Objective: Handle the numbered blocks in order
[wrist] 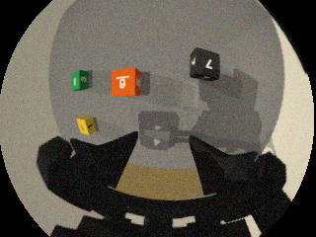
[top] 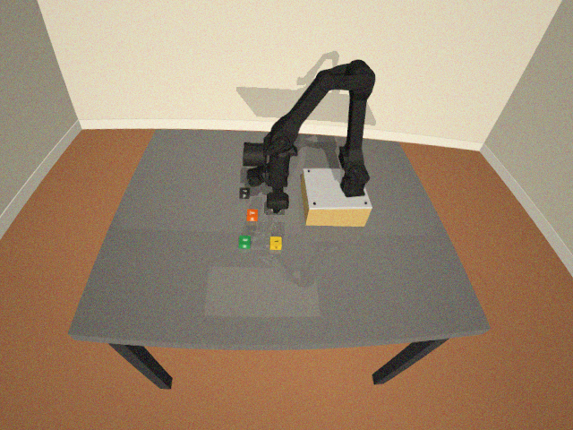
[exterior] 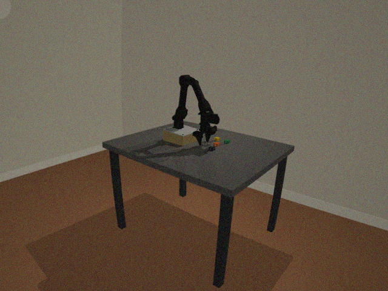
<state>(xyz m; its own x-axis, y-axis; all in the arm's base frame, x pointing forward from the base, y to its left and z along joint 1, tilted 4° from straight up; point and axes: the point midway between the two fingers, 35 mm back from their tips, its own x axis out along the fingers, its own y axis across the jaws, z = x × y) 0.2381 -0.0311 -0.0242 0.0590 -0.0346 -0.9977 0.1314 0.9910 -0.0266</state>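
The orange block is 80 mm ahead of my gripper tip and 40 mm to the left of it. Also, from my gripper tip: black block (90 mm ahead, 60 mm to the right); then yellow block (160 mm to the left, 20 mm ahead); then grey block (10 mm to the left).
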